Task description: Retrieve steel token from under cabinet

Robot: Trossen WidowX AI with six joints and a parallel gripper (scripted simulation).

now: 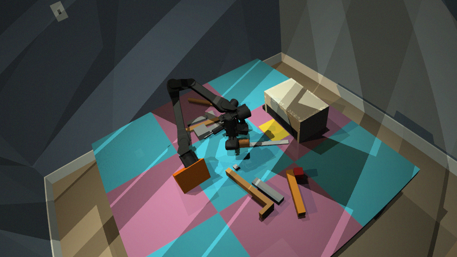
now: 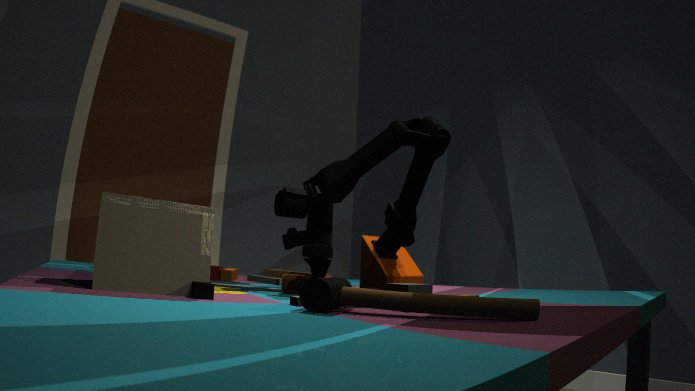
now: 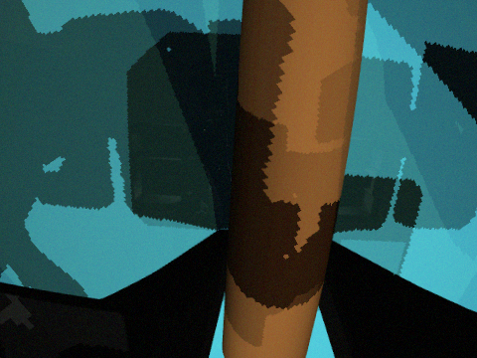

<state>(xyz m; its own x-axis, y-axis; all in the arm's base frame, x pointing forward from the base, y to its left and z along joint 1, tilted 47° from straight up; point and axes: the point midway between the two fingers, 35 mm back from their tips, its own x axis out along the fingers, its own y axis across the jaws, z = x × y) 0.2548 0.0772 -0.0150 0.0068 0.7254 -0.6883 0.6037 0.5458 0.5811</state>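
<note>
Now: the screwdriver 150 mm to the left of my gripper tip and 30 mm behind it. From my gripper tip the other things lie so: long wooden stick: 250 mm to the left, 50 mm behind; then small grey cube: 120 mm to the right, 80 mm behind; then grey block: 190 mm to the left, 80 mm behind, 10 mm above.
</note>
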